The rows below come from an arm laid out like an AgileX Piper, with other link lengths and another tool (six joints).
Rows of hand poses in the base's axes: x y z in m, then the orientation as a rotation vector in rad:
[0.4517, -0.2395, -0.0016, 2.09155, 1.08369, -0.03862]
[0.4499, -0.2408, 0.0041, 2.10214, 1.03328, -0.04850]
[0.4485, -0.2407, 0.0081, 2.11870, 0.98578, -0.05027]
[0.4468, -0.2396, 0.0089, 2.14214, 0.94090, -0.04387]
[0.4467, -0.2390, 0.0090, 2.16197, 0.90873, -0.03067]
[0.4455, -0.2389, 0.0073, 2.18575, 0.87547, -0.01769]
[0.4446, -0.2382, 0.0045, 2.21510, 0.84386, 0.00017]
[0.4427, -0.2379, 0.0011, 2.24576, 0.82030, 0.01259]
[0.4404, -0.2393, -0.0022, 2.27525, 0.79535, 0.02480]
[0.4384, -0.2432, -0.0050, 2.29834, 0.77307, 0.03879]
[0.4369, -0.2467, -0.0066, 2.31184, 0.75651, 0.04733]
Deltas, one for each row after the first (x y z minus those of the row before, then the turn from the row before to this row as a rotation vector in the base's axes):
[-0.0018, -0.0013, 0.0057, -0.00883, -0.01313, -0.03888]
[-0.0014, 0.0001, 0.0040, 0.00035, -0.01533, -0.03668]
[-0.0017, 0.0011, 0.0008, 0.01019, -0.01759, -0.03469]
[-0.0001, 0.0006, 0.0001, 0.01285, -0.01740, -0.02311]
[-0.0012, 0.0001, -0.0017, 0.01648, -0.01650, -0.02497]
[-0.0009, 0.0007, -0.0028, 0.02367, -0.01750, -0.02380]
[-0.0019, 0.0003, -0.0034, 0.02573, -0.01010, -0.02011]
[-0.0023, -0.0014, -0.0033, 0.02458, -0.01046, -0.02065]
[-0.0020, -0.0039, -0.0028, 0.01998, -0.01197, -0.01669]
[-0.0015, -0.0035, -0.0016, 0.01116, -0.00836, -0.01204]

